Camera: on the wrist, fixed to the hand. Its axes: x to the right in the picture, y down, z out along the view.
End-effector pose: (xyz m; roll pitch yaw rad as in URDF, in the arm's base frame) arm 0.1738 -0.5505 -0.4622 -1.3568 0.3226 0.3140
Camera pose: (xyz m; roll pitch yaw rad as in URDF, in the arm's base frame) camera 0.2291 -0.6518 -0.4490 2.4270 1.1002 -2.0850
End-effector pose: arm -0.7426 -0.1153 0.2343 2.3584 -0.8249 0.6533
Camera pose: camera -0.8247 -0.0450 0.2768 -1.6395 -0.6815 -2.1488
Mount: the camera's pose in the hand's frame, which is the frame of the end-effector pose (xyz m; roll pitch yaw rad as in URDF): 0.0160 -0.0429 -0.1067 0.1793 0.5255 1.6104
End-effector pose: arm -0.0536 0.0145 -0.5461 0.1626 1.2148 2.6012
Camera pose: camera 0.0447 -0.0153 -0.6002 1.3969 0.0918 -1.7576
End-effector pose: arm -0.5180 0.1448 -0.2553 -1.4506 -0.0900 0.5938
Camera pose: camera -0.4449 0.0602 -0.2242 -2.8344 1.1622 -0.8548
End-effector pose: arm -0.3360 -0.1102 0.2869 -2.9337 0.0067 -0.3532
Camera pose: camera -0.3134 -0.0973 0.4000 -2.9779 -0.3180 -1.9579
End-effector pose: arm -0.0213 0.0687 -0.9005 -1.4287 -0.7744 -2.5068
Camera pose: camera -0.0813 0.1632 -0.8698 -1.7883 0.7565 -3.0473
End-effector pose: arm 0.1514 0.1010 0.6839 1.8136 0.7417 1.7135
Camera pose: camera 0.0385 0.0858 0.6613 1.4238 -0.8194 2.1347
